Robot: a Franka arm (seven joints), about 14 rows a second.
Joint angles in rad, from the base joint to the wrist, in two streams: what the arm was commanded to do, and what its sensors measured. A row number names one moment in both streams.
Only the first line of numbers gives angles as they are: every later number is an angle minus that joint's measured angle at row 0.
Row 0, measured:
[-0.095 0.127 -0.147 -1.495 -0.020 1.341 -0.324]
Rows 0 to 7, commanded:
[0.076 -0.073 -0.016 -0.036 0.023 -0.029 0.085]
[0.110 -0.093 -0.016 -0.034 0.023 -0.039 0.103]
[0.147 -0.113 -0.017 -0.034 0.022 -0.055 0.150]
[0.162 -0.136 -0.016 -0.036 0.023 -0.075 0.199]
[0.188 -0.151 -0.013 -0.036 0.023 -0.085 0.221]
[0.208 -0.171 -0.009 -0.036 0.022 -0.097 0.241]
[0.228 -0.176 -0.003 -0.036 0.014 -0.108 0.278]
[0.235 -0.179 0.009 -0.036 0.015 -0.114 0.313]
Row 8, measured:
[0.208 -0.147 0.004 -0.008 0.010 -0.102 0.248]
